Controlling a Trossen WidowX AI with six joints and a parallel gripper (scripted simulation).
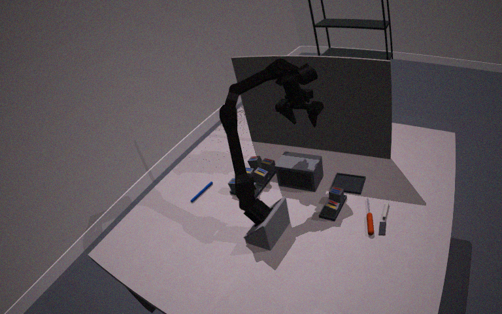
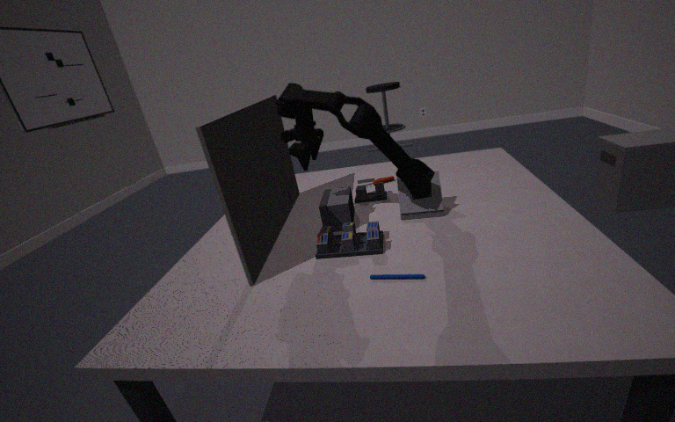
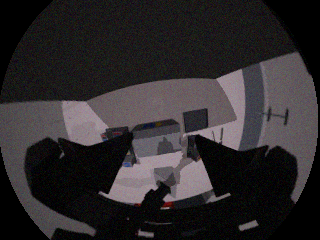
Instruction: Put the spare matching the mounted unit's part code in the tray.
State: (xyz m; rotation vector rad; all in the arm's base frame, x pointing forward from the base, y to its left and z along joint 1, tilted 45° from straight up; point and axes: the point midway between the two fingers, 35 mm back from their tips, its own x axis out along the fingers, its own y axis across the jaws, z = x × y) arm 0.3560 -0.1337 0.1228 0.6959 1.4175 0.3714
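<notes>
Now: the grey spare 120 mm behind my gripper tip, 230 mm to the left of it and 180 mm below it. From my gripper tip the other things lie so: tray: 40 mm behind, 180 mm to the right, 220 mm below; then blue pen: 260 mm behind, 390 mm to the left, 210 mm below.
</notes>
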